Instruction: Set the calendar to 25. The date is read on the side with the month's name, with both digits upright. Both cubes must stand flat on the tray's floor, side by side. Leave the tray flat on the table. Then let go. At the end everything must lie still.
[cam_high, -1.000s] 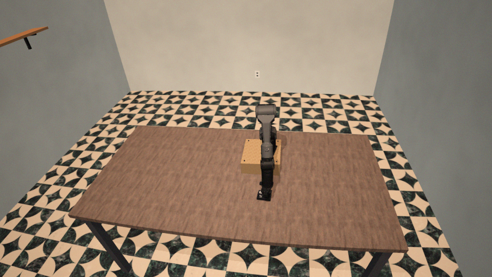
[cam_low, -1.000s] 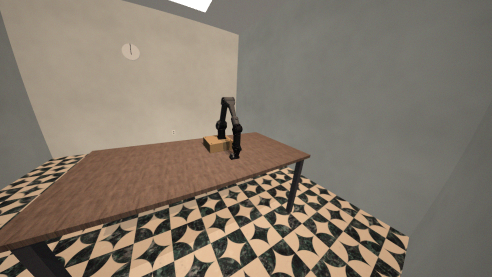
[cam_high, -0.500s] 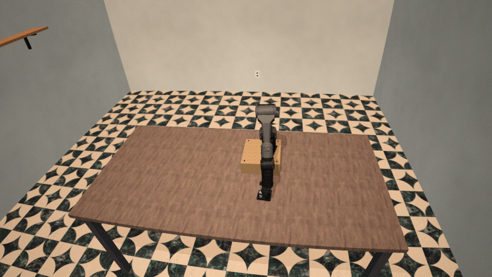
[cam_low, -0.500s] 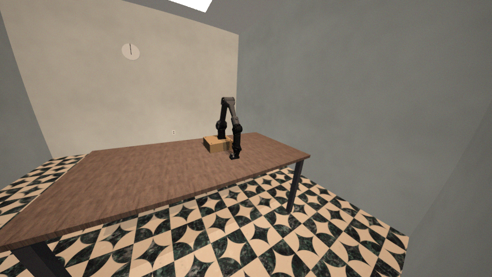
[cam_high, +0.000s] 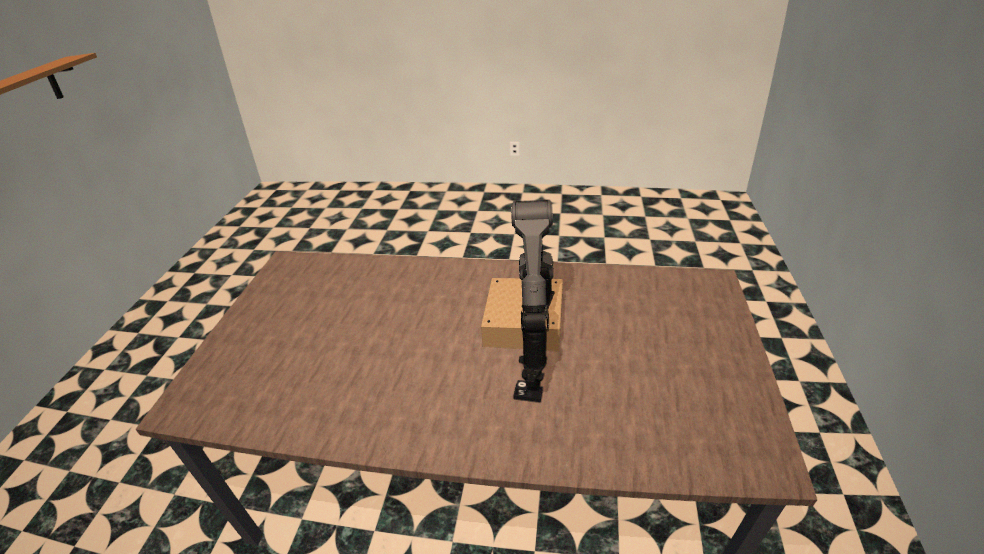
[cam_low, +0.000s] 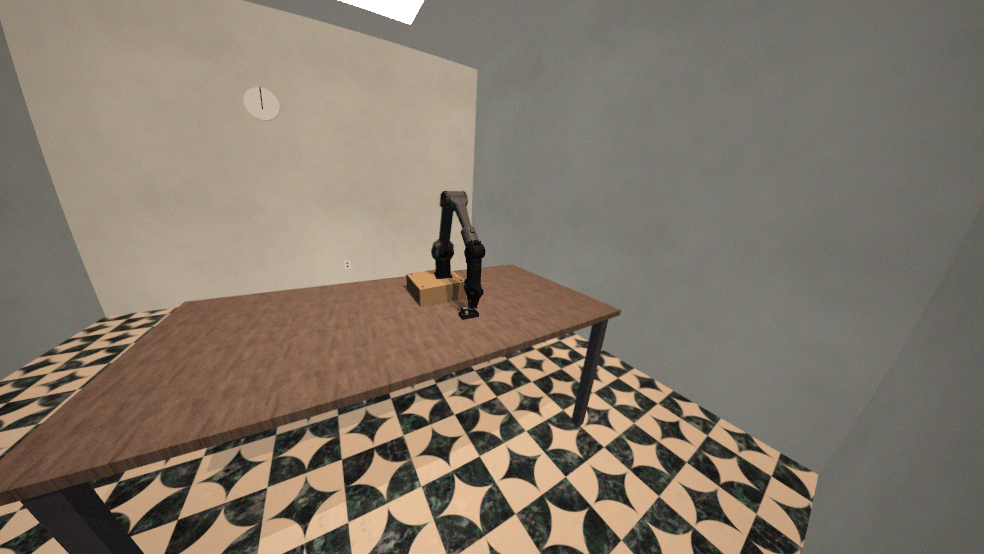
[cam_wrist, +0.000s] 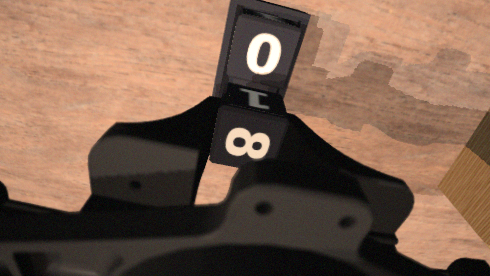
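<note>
The dark cube is 30 mm to the right of my hand and 30 mm below it. Also, from my hand: tray: 20 mm to the right, 40 mm below.
</note>
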